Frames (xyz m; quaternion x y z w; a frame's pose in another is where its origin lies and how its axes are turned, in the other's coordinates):
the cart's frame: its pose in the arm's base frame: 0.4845 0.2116 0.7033 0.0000 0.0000 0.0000 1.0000
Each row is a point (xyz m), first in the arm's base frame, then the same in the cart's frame.
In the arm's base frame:
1: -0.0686 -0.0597 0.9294
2: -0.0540 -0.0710 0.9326
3: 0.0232 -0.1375 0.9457
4: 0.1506 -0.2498 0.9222
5: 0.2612 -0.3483 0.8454
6: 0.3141 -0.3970 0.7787
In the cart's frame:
1: -0.5531 -0.2713 0.2261
2: -0.5385 -0.2826 0.2293
3: -0.4613 -0.3491 0.2424
4: -0.3339 -0.4614 0.2189
5: -0.2233 -0.5599 0.1421
6: -0.1704 -0.6086 0.0754

